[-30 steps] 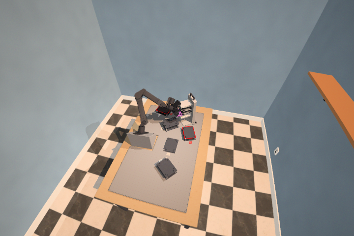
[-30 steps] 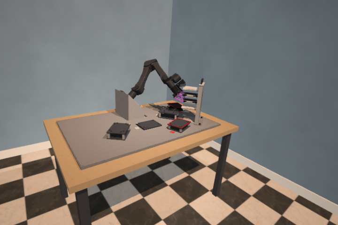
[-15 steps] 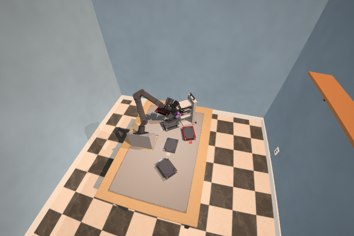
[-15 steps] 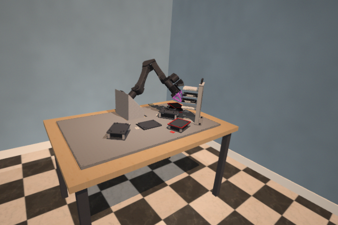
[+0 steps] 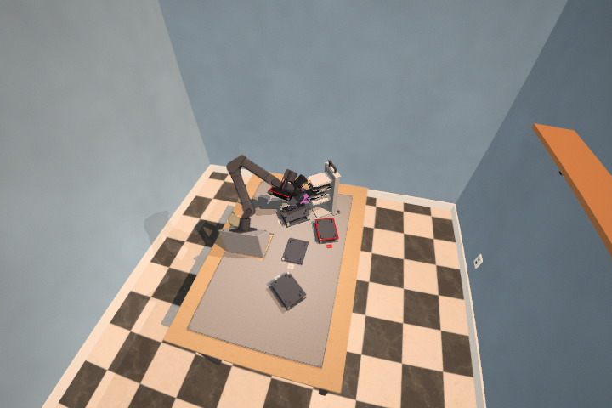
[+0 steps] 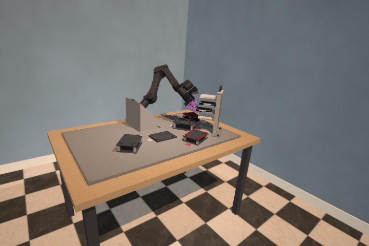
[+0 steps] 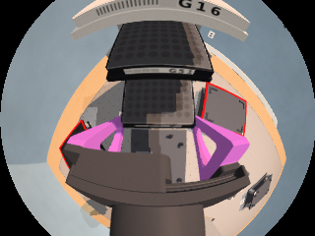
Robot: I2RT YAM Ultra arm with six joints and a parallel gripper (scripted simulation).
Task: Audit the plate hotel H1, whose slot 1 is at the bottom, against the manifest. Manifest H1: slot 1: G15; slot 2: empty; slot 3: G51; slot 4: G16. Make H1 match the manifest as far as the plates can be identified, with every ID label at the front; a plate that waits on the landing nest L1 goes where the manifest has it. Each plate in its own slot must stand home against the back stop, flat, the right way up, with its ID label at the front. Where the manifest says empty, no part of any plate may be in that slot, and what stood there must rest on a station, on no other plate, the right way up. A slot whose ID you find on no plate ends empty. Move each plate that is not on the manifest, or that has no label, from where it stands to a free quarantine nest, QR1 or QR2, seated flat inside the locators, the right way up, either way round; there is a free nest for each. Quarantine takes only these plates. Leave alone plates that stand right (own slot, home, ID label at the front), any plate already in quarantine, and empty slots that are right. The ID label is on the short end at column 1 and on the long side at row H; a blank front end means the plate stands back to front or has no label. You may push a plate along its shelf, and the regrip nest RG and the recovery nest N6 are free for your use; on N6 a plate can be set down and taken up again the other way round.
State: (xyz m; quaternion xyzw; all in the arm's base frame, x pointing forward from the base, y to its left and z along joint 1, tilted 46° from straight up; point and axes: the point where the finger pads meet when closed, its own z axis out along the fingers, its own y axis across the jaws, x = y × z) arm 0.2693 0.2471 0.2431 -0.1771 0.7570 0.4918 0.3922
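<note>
The white plate lies 7 cm ahead of my hand, 6 cm to the left of it and 5 cm below it.
</note>
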